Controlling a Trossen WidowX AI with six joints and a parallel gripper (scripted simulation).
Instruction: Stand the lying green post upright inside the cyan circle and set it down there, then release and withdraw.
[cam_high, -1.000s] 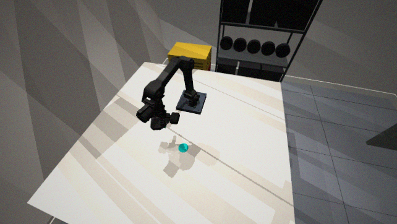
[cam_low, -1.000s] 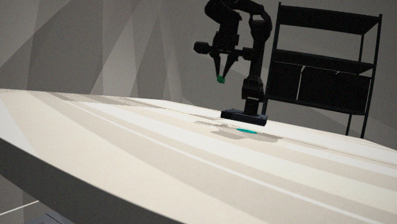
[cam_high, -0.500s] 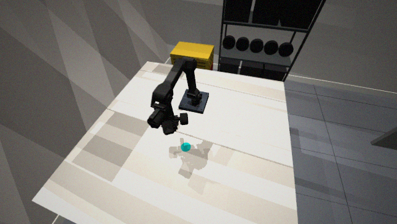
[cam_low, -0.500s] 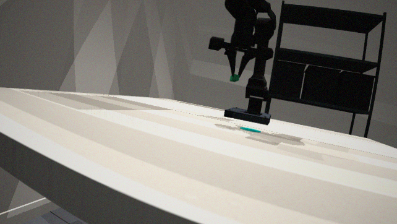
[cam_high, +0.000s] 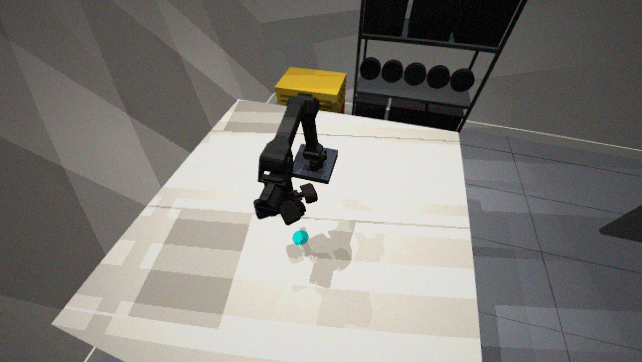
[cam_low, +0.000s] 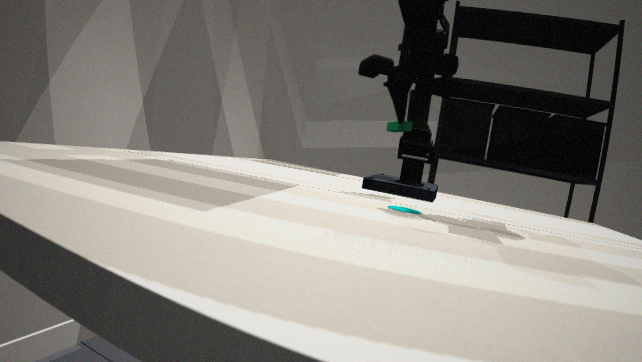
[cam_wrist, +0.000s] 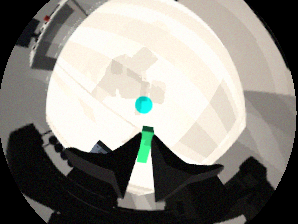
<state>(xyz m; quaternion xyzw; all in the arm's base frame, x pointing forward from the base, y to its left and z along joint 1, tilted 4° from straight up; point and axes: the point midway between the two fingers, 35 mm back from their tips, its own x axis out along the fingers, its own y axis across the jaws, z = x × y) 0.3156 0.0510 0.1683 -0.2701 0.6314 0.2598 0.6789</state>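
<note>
Now: the cyan circle 3 cm to the left of my gripper tip and 14 cm below it. Also, from my gripper tip: green post (2 cm behind, 2 cm to the right).
</note>
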